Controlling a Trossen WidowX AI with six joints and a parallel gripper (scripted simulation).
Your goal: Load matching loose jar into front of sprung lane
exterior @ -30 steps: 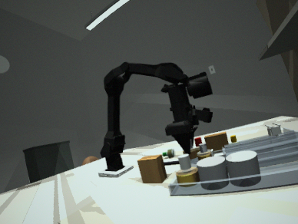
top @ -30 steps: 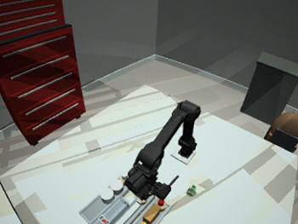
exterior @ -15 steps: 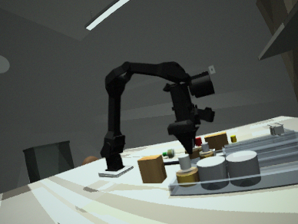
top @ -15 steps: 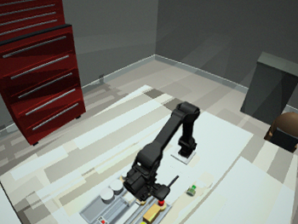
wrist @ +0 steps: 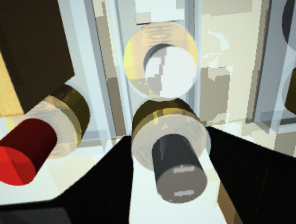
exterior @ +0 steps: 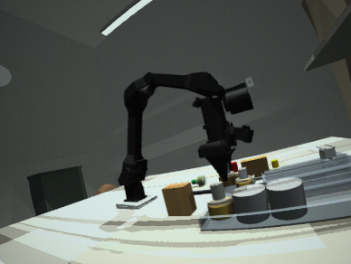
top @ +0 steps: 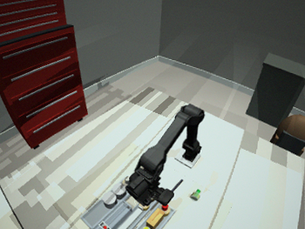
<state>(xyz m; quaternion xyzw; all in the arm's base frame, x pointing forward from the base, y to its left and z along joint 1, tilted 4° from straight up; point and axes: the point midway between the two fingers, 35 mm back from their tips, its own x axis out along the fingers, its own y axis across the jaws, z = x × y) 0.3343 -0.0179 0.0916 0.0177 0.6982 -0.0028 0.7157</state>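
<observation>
Now: the black rod 110 mm behind my gripper tip, 50 mm to the left of it and 40 mm below it. From my gripper tip the other things lie so: green jar (140 mm behind, 160 mm to the left, 30 mm below); grey rack (150 mm ahead, 30 mm to the right, 30 mm below); brown box (110 mm behind, 80 mm to the right, 10 mm below).
</observation>
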